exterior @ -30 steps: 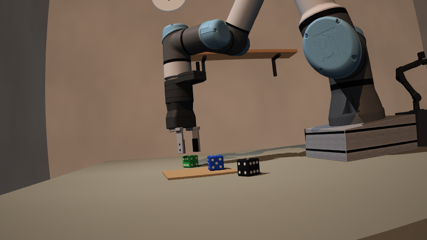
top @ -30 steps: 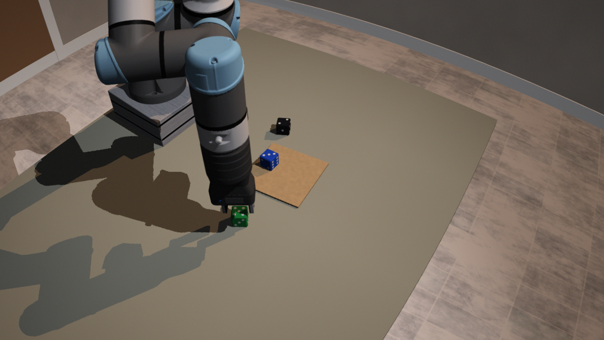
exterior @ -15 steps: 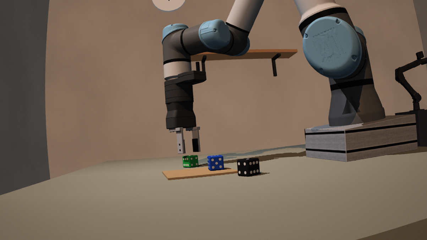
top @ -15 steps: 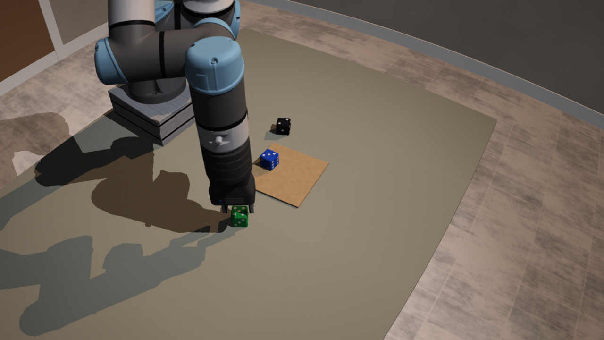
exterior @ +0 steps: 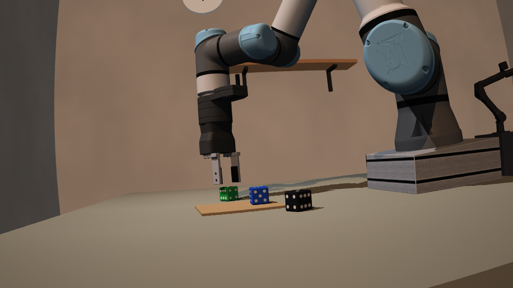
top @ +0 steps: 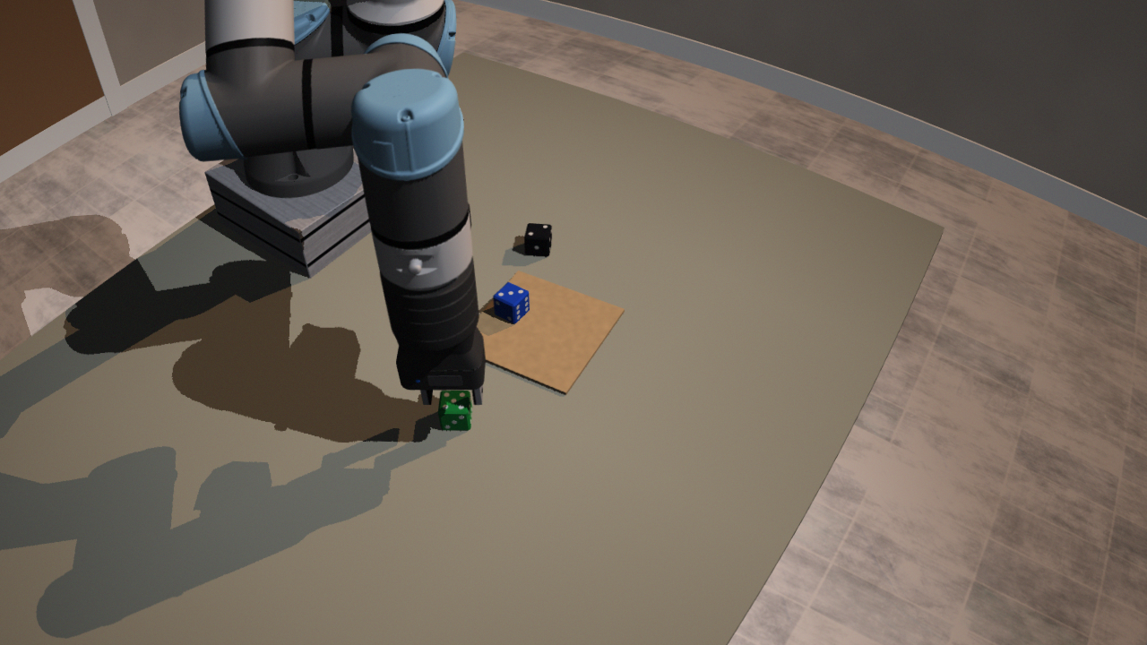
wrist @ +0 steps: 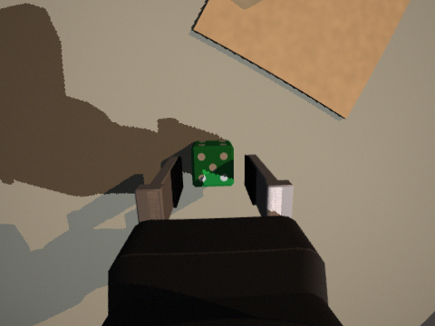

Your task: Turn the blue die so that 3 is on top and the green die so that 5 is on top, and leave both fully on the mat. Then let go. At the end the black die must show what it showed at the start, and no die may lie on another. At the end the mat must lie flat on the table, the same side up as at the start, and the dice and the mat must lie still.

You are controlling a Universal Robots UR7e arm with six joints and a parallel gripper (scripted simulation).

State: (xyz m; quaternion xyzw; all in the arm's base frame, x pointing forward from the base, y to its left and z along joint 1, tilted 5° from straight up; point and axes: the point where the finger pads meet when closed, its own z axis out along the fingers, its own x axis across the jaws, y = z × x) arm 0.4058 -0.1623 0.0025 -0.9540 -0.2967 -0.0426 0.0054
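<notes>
The green die lies 4 cm below my hand. From my hand the other things lie so: brown mat: 15 cm to the left, 5 cm below; black die: 27 cm to the left, 9 cm behind, 4 cm below; blue die: 15 cm to the left, 4 cm below, 4 cm behind.
</notes>
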